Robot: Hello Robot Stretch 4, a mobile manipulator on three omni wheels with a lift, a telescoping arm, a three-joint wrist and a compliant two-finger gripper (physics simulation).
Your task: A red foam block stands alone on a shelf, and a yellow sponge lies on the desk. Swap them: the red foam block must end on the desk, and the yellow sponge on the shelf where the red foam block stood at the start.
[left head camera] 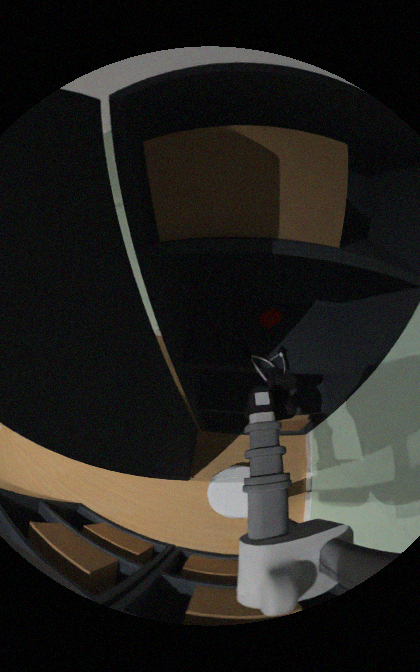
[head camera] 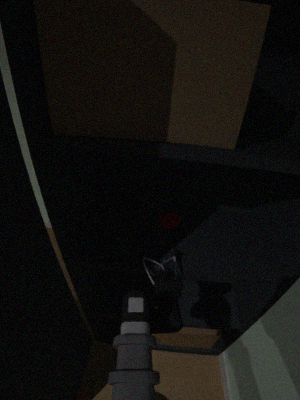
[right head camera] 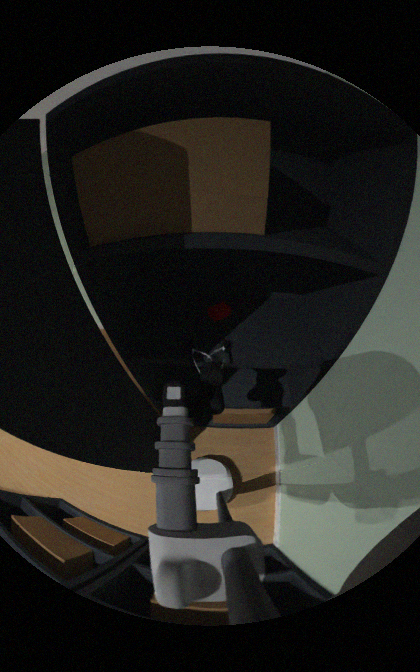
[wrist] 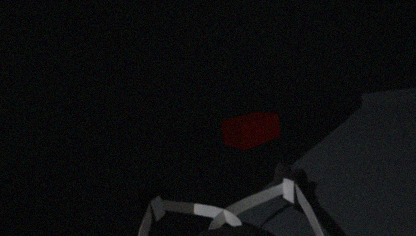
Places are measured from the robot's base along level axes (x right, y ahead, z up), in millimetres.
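Pixels of known places: gripper, fingertip midpoint: (head camera: 157, 250) (wrist: 221, 185).
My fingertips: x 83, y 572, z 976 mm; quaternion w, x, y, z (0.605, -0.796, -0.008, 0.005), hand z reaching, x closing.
Behind a point stands the place of what it marks.
The red foam block (head camera: 169, 221) {y 719, x 143, z 1009 mm} (left head camera: 270, 317) (right head camera: 219, 311) (wrist: 251, 131) {y 712, x 143, z 993 mm} stands in deep shade on the dark shelf (head camera: 245, 250) {y 582, x 476, z 964 mm} (wrist: 360, 145) {y 656, x 292, z 964 mm}, left of a lighter grey patch. My gripper (head camera: 160, 259) (left head camera: 267, 356) (right head camera: 209, 349) (wrist: 221, 185) {y 572, x 83, z 976 mm} is open, with its two fingertips apart and no object between them. The block is beyond the fingertips and apart from them; in the wrist view it shows above them, right of their middle. The yellow sponge does not show in these views. Much of the shelf is too dark to make out.
A brown panel (head camera: 215, 75) {y 496, x 141, z 1566 mm} (left head camera: 312, 190) (right head camera: 230, 175) shows above the block, behind a dark board edge. A large dark panel (left head camera: 75, 300) is on the left. A pale green wall (left head camera: 380, 450) (right head camera: 360, 450) is on the right. A white round object (left head camera: 227, 492) is beside my arm.
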